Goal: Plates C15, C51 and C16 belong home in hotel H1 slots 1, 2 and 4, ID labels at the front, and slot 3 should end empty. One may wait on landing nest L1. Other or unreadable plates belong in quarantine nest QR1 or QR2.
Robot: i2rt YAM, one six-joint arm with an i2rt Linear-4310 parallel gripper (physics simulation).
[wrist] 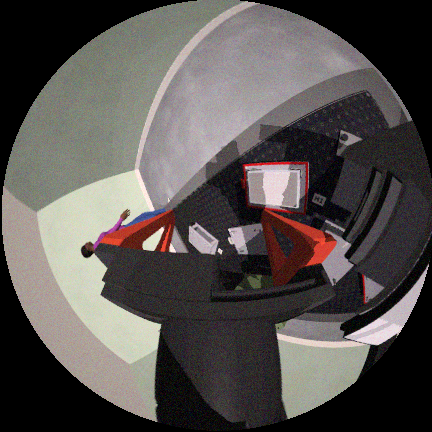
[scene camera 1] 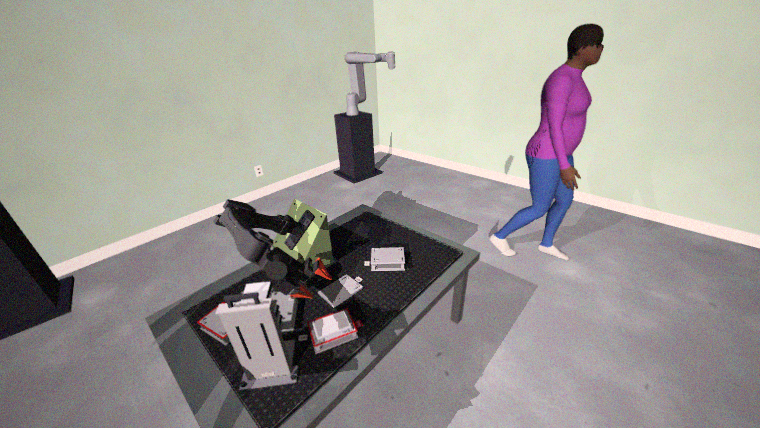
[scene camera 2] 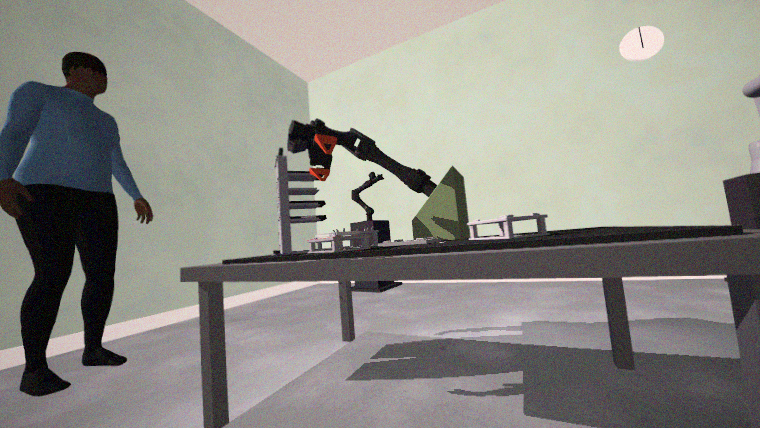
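Pixels of known places: gripper, fingertip midpoint: [wrist: 217, 214] [scene camera 1: 322, 287] [scene camera 2: 325, 167]; arm's base at its link origin: [scene camera 1: 300, 230] [scene camera 2: 439, 195].
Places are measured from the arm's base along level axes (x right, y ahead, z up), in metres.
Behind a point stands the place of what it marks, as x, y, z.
My gripper [scene camera 1: 313, 281] {0.157, 0.493, 0.070} [scene camera 2: 323, 158] {0.157, 0.493, 0.070} [wrist: 217, 214] {0.157, 0.493, 0.070} is open, with nothing between its orange fingers; it hangs above the mat, beside the upper part of hotel H1. Hotel H1 [scene camera 1: 255, 340] {0.399, 0.492, 0.011} [scene camera 2: 283, 204] {0.335, 0.519, -0.018} is a tall white tower; its shelves point toward the arm in scene camera 2, and I cannot tell which slots hold plates. A white plate [scene camera 1: 332, 322] {0.135, 0.478, -0.129} [wrist: 274, 186] {0.150, 0.482, -0.129} lies on a red-rimmed nest [wrist: 306, 175] {0.225, 0.488, -0.143}. Another red-edged nest [scene camera 1: 212, 322] {0.485, 0.151, -0.143} is partly hidden behind the hotel. A grey nest [scene camera 1: 387, 257] {-0.278, 0.320, -0.133} [wrist: 202, 240] {-0.242, 0.323, -0.134} stands farther away. Plate IDs are unreadable.
A flat grey-white piece [scene camera 1: 339, 290] {0.001, 0.314, -0.171} [wrist: 248, 238] {-0.006, 0.320, -0.172} with a small tag lies on the mat. A green bracket [scene camera 1: 316, 241] {-0.023, 0.112, -0.021} [scene camera 2: 444, 217] {-0.054, 0.108, -0.099} stands by the arm's base. A white panel [scene camera 1: 256, 289] {0.334, 0.388, 0.103} shows behind the hotel's handle. People stand away from the table [scene camera 2: 425, 268] {-0.206, 0.624, -0.219}.
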